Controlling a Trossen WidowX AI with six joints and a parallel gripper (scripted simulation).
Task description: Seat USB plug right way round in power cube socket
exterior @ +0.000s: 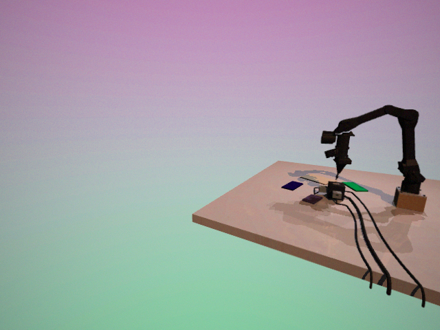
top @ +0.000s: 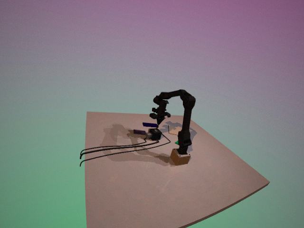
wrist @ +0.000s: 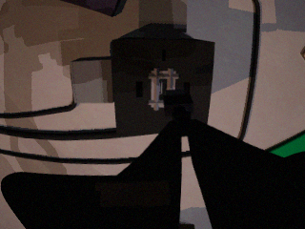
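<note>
Now: gripper tip 1 cm above the usb plug. Also, from my gripper tip: beige pad (18 cm ahead, 26 cm to the right, 13 cm below); then green card (4 cm behind, 25 cm to the right, 13 cm below); then dark blue card (25 cm ahead, 1 cm to the right, 13 cm below).
</note>
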